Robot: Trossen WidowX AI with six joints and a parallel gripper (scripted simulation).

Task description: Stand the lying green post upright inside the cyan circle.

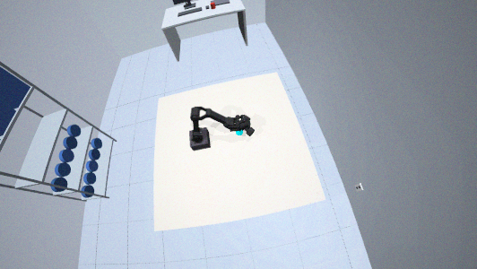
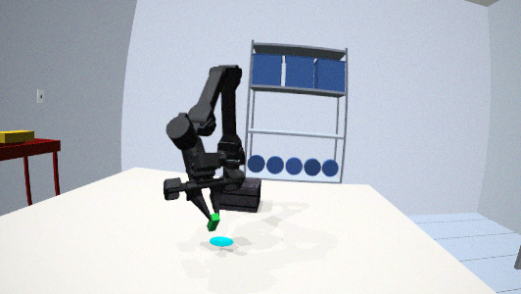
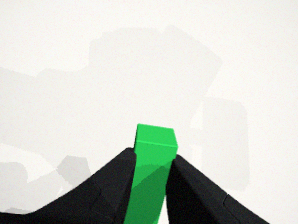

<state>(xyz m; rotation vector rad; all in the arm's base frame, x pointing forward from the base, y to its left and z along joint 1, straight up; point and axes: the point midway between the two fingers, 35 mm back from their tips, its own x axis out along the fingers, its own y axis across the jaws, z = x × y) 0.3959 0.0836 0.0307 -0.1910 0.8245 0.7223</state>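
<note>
Now: gripper tip 90 mm past the cyan circle, 20 mm to the left of it and 90 mm above it. From my gripper tip the other things lie so: green post 10 mm behind, 10 mm to the right, 10 mm below.
</note>
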